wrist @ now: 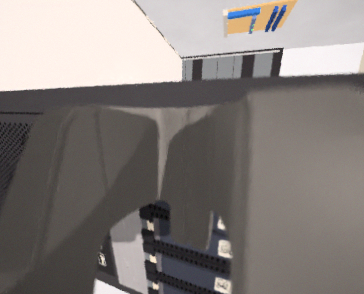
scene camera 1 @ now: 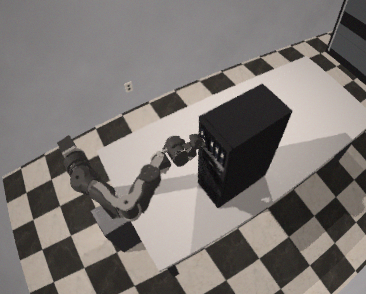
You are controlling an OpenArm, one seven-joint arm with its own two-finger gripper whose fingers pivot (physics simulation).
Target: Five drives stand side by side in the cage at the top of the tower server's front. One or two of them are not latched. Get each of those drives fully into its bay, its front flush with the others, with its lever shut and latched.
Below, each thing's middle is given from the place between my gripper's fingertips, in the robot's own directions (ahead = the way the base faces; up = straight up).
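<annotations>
I see the black tower server (scene camera 1: 249,127), and it is 170 mm below my hand, 170 mm ahead of it and 60 mm to the right of it.
</annotations>
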